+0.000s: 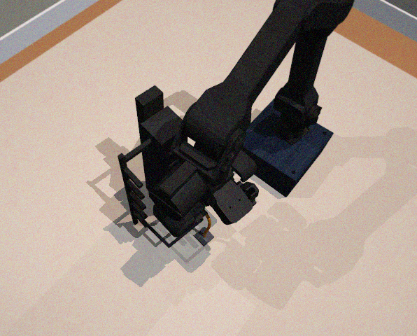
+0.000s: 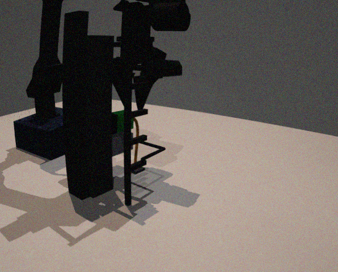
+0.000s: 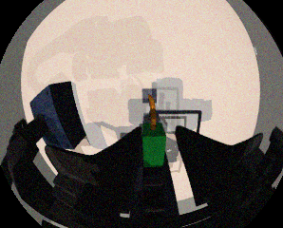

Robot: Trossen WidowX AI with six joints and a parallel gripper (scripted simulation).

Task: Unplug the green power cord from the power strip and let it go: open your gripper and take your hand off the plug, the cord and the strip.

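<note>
Right now the green plug is 5 cm to the right of my gripper tip and 1 cm below it.
</note>
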